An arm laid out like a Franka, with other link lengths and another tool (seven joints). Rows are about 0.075 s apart.
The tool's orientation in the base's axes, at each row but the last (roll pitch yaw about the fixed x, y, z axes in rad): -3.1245 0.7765 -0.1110; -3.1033 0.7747 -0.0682; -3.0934 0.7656 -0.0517; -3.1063 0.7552 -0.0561; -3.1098 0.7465 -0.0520; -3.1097 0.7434 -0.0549
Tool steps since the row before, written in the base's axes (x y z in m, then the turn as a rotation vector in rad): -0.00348 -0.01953 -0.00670 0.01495 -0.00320 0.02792; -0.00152 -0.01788 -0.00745 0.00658 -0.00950 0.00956; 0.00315 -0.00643 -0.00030 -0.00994 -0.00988 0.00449; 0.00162 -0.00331 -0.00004 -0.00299 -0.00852 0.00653; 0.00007 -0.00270 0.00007 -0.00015 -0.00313 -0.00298; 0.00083 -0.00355 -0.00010 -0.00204 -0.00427 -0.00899
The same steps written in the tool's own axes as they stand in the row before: 0.00377 0.01989 0.00535 -0.00871 0.00100 -0.03060; 0.00500 0.01814 0.00484 -0.00153 0.00857 -0.01221; 0.00272 0.00615 -0.00249 -0.00990 0.01053 0.00278; 0.00134 0.00317 -0.00132 -0.00630 0.00856 -0.00334; 0.00011 0.00269 -0.00028 0.00203 0.00320 0.00208; 0.00082 0.00348 -0.00073 0.00476 0.00462 0.00769
